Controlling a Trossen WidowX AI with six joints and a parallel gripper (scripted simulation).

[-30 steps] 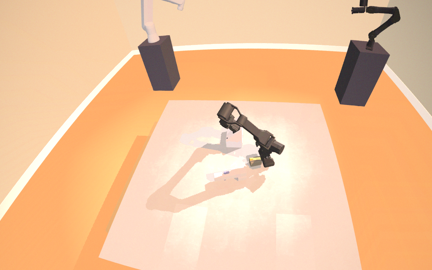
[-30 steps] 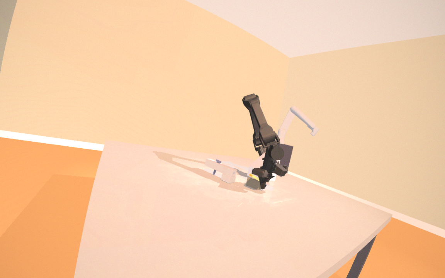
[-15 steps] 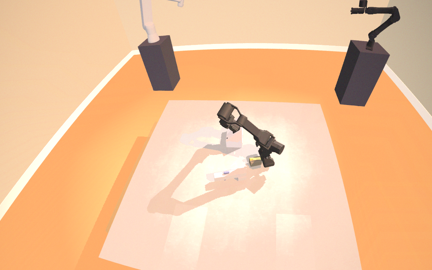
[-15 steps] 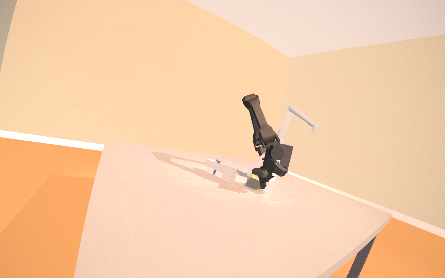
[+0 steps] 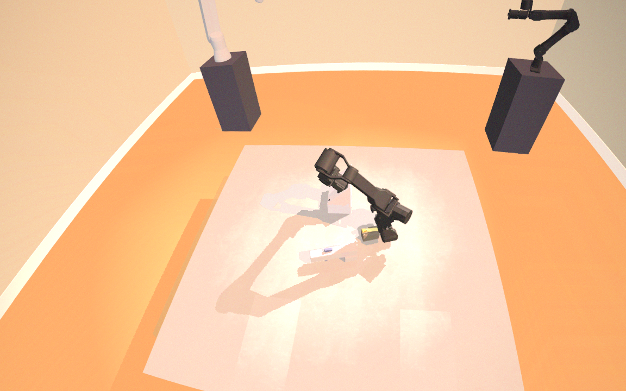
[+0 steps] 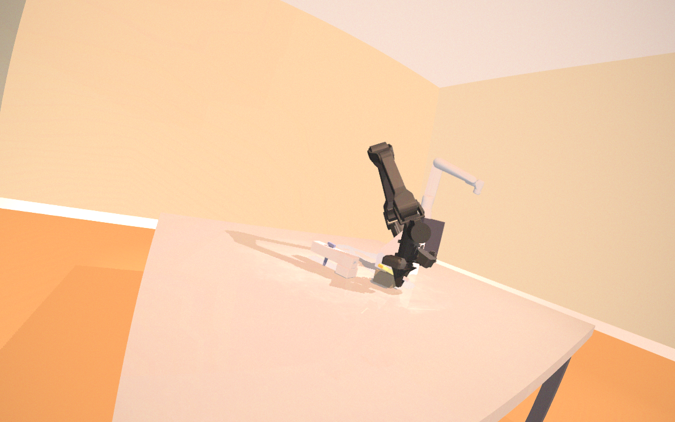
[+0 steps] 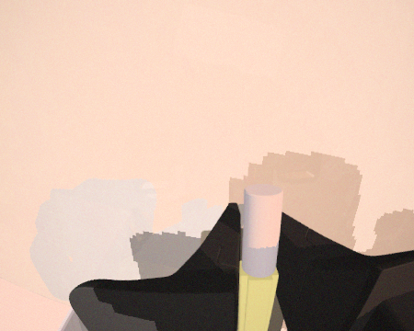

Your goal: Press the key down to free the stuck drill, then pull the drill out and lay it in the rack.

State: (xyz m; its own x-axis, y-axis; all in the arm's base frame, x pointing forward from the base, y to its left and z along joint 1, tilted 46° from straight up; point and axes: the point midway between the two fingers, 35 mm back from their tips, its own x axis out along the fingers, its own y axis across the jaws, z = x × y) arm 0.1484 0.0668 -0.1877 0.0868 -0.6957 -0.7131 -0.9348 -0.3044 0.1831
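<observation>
Now: the yellow drill 40 mm to the right of my gripper tip, 40 mm above it and 10 mm ahead of it. Round my gripper tip: small purple piece (210 mm to the right, 150 mm ahead, 40 mm above); olive-brown block (50 mm to the right, 10 mm ahead, 10 mm above).
</observation>
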